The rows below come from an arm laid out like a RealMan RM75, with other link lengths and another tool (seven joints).
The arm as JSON. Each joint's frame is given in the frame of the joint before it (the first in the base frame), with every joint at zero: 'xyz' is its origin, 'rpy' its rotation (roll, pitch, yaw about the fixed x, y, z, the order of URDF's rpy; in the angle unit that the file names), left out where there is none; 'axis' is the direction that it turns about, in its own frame. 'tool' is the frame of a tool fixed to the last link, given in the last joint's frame.
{
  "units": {
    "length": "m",
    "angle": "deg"
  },
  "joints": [
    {
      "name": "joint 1",
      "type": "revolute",
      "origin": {
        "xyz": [
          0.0,
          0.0,
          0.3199
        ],
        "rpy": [
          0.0,
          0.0,
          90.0
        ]
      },
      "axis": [
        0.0,
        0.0,
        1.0
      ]
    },
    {
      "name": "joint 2",
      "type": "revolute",
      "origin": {
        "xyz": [
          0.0,
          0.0,
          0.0
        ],
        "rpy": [
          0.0,
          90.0,
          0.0
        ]
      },
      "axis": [
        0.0,
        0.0,
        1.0
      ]
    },
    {
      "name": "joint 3",
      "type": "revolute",
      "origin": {
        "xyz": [
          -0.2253,
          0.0,
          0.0
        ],
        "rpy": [
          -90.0,
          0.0,
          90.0
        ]
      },
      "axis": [
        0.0,
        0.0,
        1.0
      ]
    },
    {
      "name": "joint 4",
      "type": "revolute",
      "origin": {
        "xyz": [
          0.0,
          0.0,
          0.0
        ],
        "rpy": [
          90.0,
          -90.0,
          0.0
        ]
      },
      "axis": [
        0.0,
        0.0,
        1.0
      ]
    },
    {
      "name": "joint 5",
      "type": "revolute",
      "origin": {
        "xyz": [
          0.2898,
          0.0,
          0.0
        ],
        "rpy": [
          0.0,
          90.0,
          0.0
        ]
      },
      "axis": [
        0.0,
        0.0,
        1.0
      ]
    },
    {
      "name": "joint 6",
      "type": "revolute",
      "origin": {
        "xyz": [
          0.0,
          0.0,
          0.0
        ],
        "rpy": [
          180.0,
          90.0,
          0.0
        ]
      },
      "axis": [
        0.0,
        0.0,
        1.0
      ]
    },
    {
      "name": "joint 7",
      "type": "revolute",
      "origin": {
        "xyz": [
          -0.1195,
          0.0,
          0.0
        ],
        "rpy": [
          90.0,
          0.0,
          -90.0
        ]
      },
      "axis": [
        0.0,
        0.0,
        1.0
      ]
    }
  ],
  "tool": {
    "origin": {
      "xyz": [
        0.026,
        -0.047,
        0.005
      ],
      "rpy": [
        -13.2,
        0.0,
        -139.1
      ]
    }
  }
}
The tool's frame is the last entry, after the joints.
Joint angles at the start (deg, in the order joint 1, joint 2, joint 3, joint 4, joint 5, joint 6, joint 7):
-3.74, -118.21, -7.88, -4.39, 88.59, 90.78, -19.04
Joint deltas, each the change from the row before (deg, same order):
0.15, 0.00, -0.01, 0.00, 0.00, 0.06, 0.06
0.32, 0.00, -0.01, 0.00, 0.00, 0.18, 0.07
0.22, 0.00, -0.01, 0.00, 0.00, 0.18, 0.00
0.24, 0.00, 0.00, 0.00, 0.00, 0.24, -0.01
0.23, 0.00, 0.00, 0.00, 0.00, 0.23, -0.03
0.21, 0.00, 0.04, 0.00, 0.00, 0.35, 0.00
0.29, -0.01, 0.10, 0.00, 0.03, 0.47, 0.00
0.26, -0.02, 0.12, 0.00, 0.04, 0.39, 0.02
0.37, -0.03, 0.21, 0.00, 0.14, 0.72, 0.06
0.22, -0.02, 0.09, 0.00, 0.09, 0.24, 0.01
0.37, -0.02, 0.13, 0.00, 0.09, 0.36, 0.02
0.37, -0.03, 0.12, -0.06, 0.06, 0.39, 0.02
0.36, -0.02, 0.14, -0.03, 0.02, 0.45, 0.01
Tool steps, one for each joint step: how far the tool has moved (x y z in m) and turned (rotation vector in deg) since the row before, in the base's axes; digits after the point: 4 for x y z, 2 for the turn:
-0.0002, -0.0012, 0.0001, 0.04, 0.07, 0.11
-0.0004, -0.0027, 0.0002, 0.11, 0.09, 0.19
-0.0002, -0.0018, 0.0002, 0.11, 0.02, 0.08
-0.0002, -0.0020, 0.0003, 0.13, 0.02, 0.04
-0.0002, -0.0019, 0.0003, 0.12, 0.00, 0.03
0.0002, -0.0018, 0.0003, 0.15, 0.05, -0.10
0.0003, -0.0024, 0.0002, 0.14, 0.06, -0.16
0.0004, -0.0021, 0.0000, 0.07, 0.06, -0.14
0.0010, -0.0029, 0.0000, 0.08, 0.14, -0.39
0.0002, -0.0017, -0.0002, -0.03, 0.03, -0.07
0.0002, -0.0029, -0.0001, 0.00, 0.05, -0.04
0.0003, -0.0029, -0.0004, 0.06, -0.01, -0.05
0.0004, -0.0029, -0.0001, 0.10, 0.02, -0.09

